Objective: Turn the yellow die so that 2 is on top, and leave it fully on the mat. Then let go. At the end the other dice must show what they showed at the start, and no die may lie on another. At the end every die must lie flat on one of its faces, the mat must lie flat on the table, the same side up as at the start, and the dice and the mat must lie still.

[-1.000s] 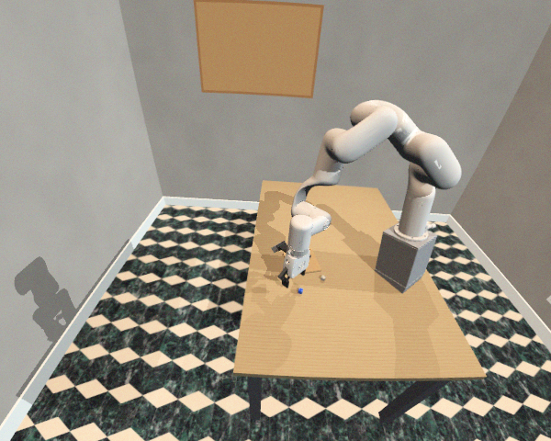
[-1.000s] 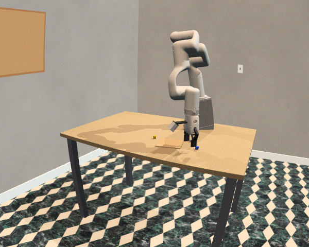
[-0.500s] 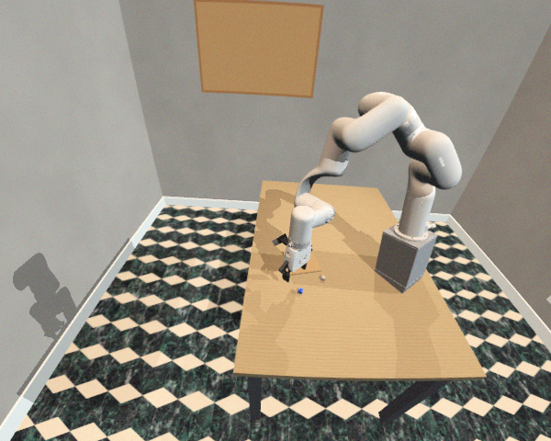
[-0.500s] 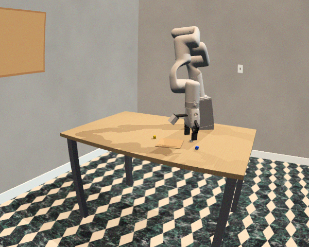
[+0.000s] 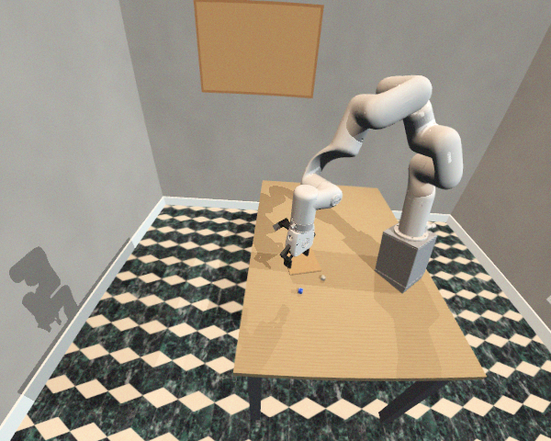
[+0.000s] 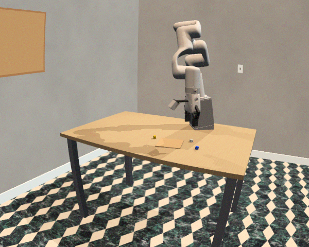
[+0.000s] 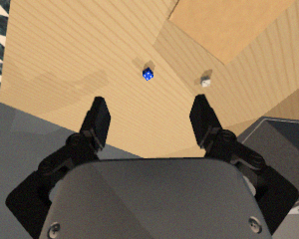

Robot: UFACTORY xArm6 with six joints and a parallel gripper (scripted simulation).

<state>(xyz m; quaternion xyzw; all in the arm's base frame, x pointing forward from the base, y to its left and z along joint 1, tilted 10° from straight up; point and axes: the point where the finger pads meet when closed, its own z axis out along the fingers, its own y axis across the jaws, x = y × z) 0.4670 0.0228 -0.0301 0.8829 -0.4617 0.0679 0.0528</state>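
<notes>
Now: hand 130 mm past the yellow die, 240 mm to the left of it and 150 mm above it. Also, from my hand: white die 130 mm behind, 10 mm to the right, 150 mm below; blue die 20 mm behind, 40 mm to the left, 150 mm below; tan mat 70 mm behind, 130 mm to the right, 150 mm below.
</notes>
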